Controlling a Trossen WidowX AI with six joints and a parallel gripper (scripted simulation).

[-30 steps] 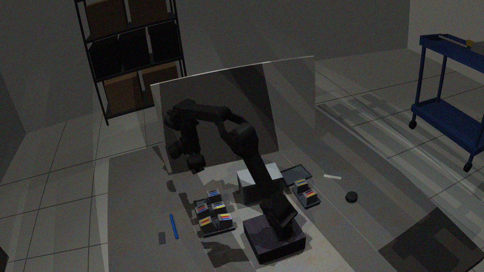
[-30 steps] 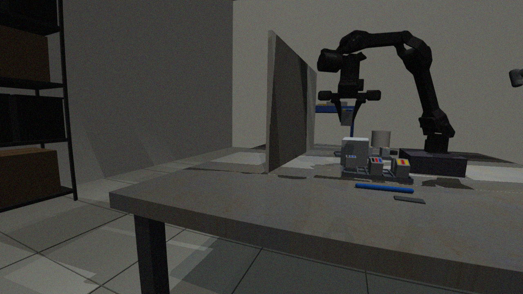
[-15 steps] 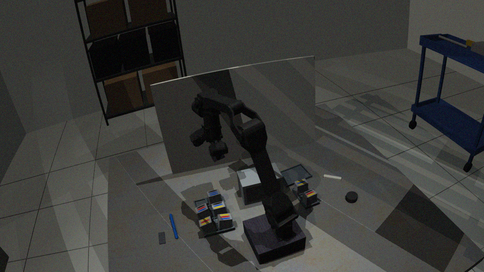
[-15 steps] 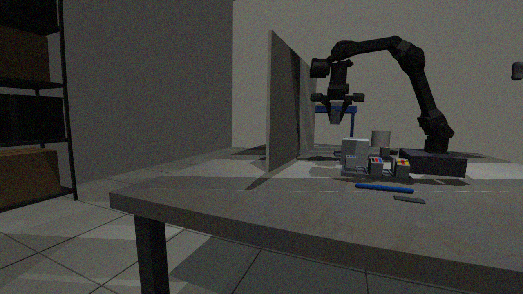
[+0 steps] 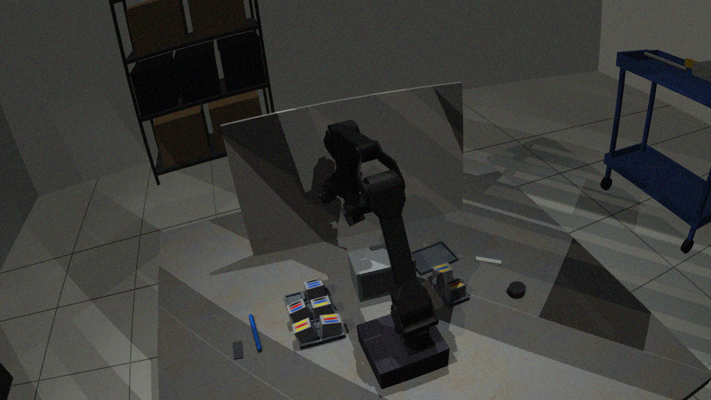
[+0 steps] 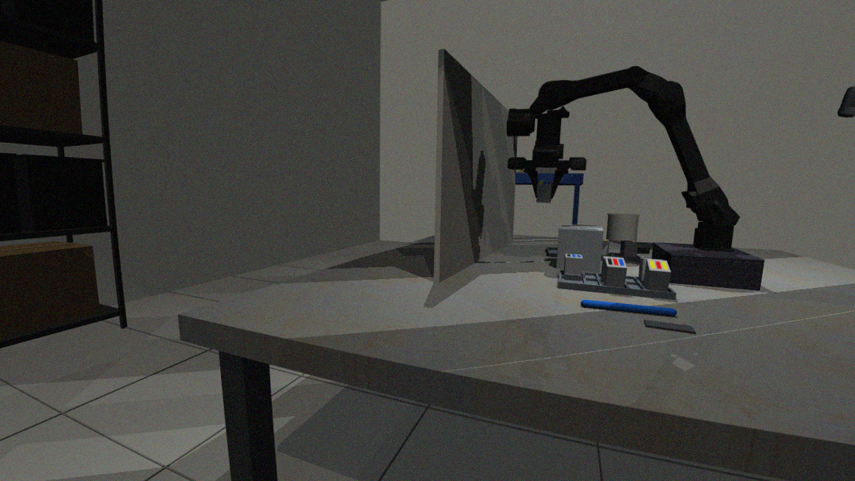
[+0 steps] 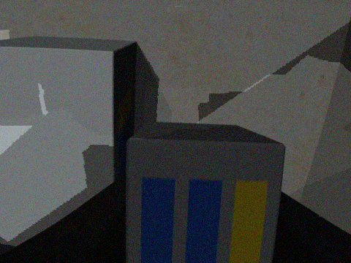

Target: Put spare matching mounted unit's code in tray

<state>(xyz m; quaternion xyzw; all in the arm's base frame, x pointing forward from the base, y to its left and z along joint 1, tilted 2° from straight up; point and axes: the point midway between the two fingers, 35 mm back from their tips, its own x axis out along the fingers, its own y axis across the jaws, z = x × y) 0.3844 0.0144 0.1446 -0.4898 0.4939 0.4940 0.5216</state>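
My gripper tip is 20 cm to the left of the flat dark tray, 17 cm above it and 6 cm past it. Also, from my gripper tip: dark rack 18 cm to the left, 16 cm below, 15 cm behind; tall panel 16 cm ahead, 6 cm to the right, 5 cm above; grey box 12 cm below, 10 cm behind, 3 cm to the right.
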